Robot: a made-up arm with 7 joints.
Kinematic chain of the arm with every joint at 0, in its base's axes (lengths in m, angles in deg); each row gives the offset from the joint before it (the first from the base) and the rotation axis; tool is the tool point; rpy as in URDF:
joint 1: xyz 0 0 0.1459 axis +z
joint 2: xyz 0 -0.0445 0.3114 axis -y
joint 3: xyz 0 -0.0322 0.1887 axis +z
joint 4: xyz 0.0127 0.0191 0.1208 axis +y
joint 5: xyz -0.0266 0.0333 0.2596 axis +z
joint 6: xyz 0 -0.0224 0.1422 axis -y
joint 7: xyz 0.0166 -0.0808 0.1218 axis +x
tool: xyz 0 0 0 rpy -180 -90 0
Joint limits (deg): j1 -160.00..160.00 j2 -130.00..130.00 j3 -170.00..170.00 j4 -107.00..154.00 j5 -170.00..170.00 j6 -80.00..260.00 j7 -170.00..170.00
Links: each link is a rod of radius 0.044 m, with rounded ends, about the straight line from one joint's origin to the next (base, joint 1, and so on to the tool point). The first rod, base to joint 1, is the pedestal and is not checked.
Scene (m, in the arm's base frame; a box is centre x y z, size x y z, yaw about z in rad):
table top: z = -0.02
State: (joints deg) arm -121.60 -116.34 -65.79 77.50 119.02 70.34 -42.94
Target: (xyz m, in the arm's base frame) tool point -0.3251 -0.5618 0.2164
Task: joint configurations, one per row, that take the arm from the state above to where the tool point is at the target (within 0.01 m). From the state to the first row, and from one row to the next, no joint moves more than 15 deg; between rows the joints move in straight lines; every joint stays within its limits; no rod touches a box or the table.
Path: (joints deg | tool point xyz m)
1: -109.34 -111.19 -65.17 72.16 118.28 72.09 -42.94 | -0.5630 -0.0574 0.1435
2: -97.08 -106.05 -64.55 66.82 117.55 73.84 -42.94 | -0.5386 -0.2441 0.1561
3: -84.81 -100.90 -63.93 61.47 116.81 75.59 -42.94 | -0.4571 -0.4184 0.1806
4: -72.55 -95.76 -63.30 56.13 116.08 77.34 -42.94 | -0.3251 -0.5618 0.2163

